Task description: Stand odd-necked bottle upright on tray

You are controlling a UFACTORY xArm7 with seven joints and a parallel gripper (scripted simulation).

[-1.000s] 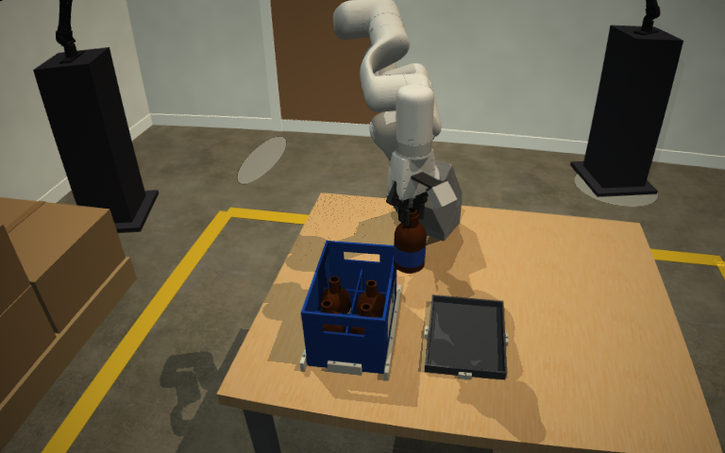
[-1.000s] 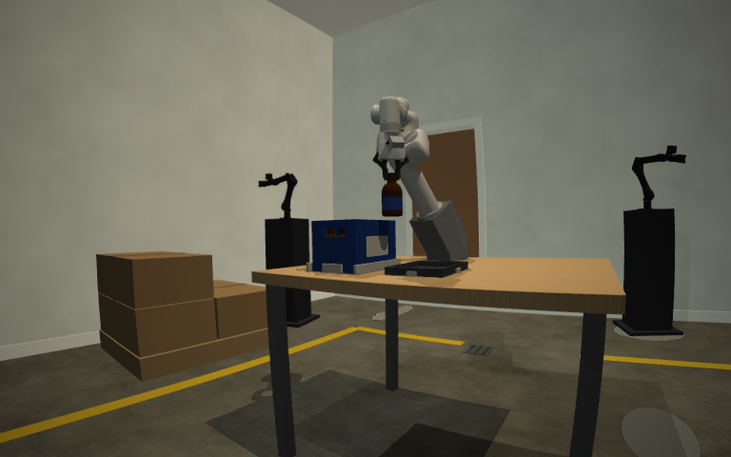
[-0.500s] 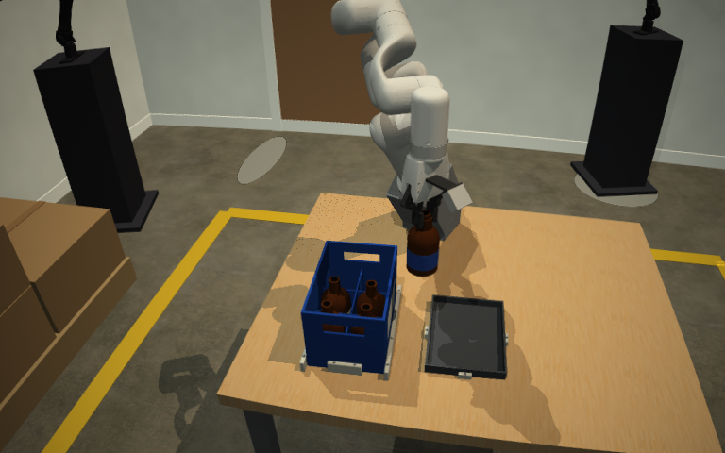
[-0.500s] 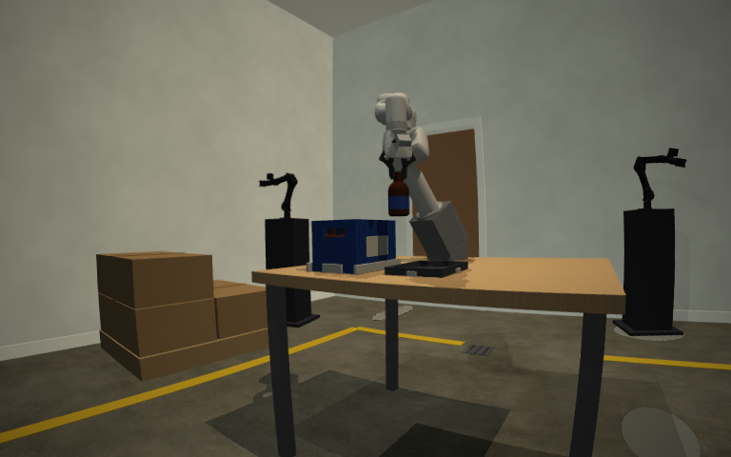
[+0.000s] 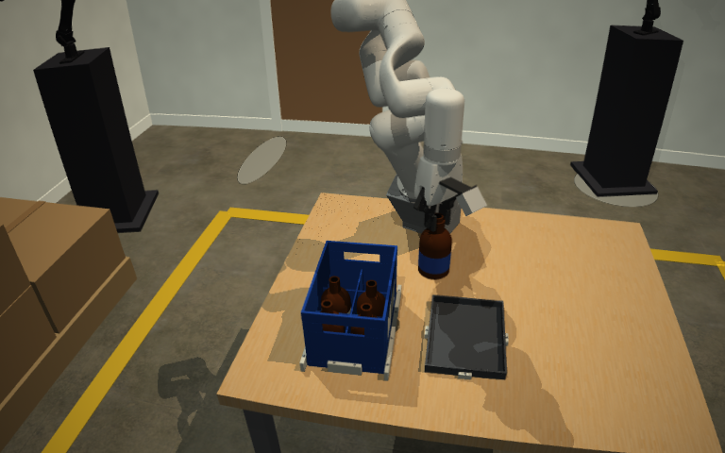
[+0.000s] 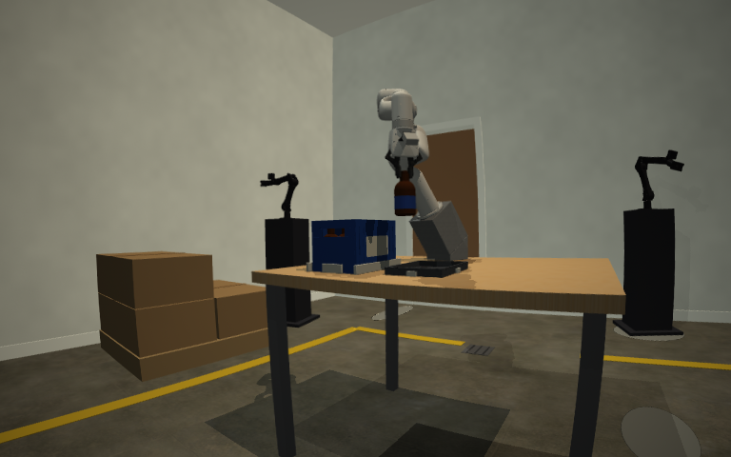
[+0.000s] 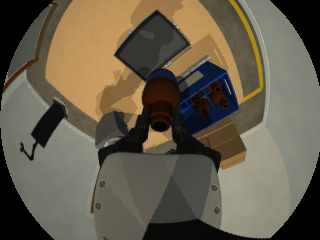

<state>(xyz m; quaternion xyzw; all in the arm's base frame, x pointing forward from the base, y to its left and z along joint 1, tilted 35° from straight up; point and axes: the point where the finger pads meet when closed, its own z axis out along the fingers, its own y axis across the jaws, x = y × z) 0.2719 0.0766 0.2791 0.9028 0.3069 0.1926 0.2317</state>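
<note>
My gripper is now 70 mm above the brown bottle. The rest, counted from my hand: glass bottle 20 mm behind, 230 mm to the right, 250 mm below; then dark tray 40 mm ahead, 90 mm to the left, 320 mm below; then blue crate 10 mm behind, 190 mm to the right, 250 mm below.
</note>
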